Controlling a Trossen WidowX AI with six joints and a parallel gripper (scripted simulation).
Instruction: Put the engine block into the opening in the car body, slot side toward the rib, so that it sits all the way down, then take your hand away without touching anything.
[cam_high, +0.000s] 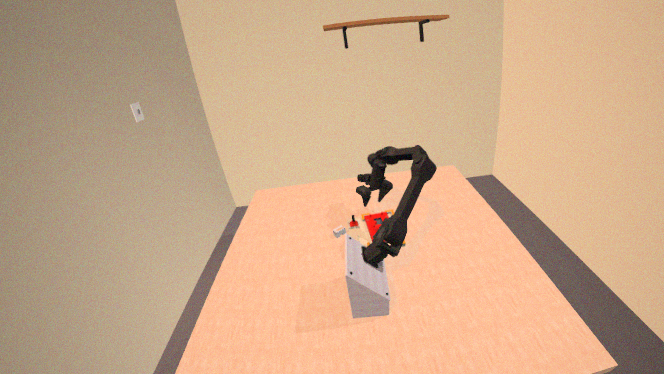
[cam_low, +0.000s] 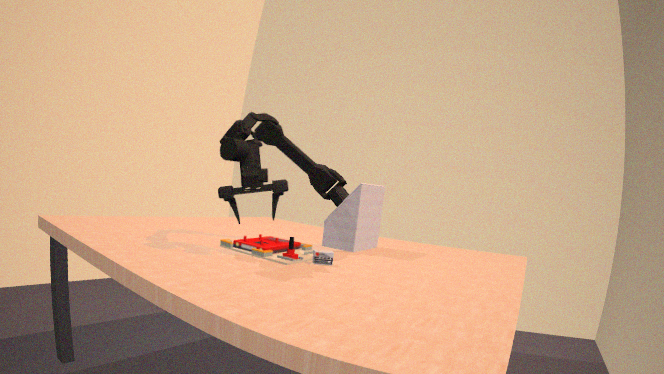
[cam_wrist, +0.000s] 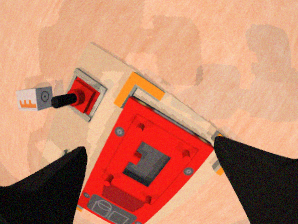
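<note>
My gripper tip is 9 cm past the grey engine block, 16 cm to the right of it and 7 cm above it.
</note>
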